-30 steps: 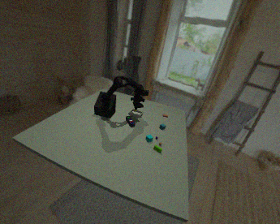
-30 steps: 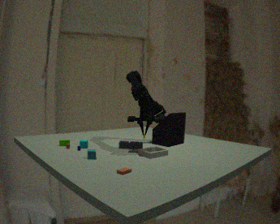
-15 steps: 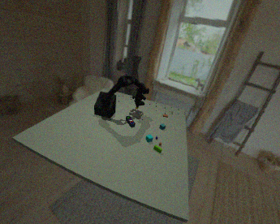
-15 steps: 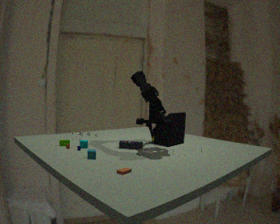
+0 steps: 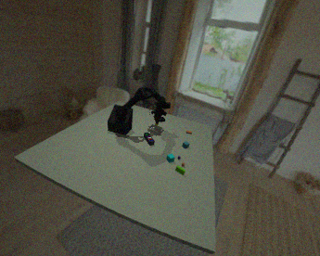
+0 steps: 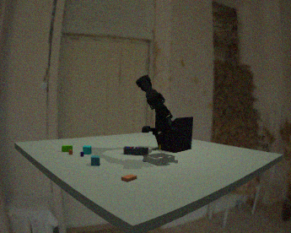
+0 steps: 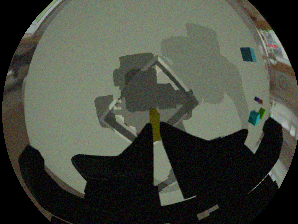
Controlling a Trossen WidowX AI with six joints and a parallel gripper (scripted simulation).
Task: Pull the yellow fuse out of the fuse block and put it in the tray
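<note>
Now: the yellow fuse 10 mm below my gripper tip. Round my gripper tip: tray (80 mm below).
</note>
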